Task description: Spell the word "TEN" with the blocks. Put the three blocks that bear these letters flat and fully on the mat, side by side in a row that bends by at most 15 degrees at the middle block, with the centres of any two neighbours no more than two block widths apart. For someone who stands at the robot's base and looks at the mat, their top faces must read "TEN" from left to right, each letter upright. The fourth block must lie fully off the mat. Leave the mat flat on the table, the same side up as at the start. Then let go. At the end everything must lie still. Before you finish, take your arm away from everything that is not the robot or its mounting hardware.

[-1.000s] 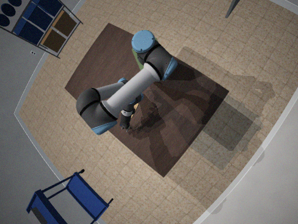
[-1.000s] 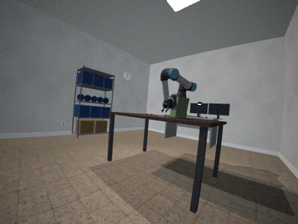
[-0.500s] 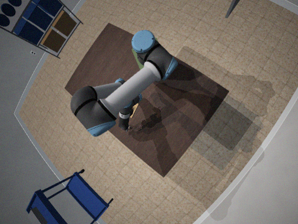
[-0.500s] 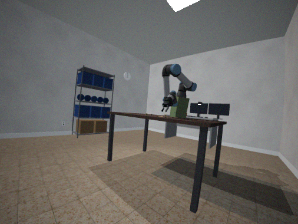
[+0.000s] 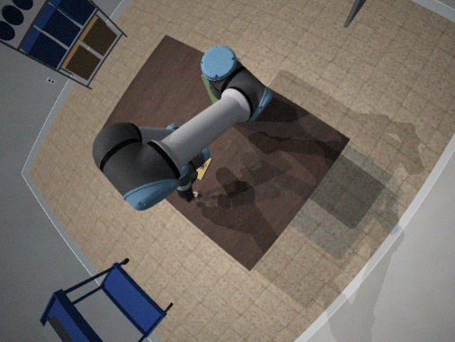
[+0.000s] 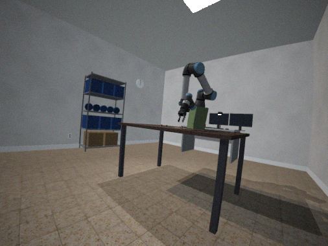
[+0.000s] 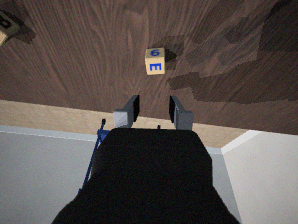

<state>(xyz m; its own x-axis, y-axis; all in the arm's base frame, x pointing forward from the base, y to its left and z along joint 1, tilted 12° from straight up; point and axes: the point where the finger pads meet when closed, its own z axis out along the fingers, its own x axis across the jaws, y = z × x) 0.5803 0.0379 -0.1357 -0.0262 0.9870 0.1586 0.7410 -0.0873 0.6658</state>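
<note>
Now: the tan mat 16 cm behind my hand, 9 cm to the right of it and 8 cm below it. Round my hand: N block 19 cm to the right, 7 cm below, 5 cm behind.
</note>
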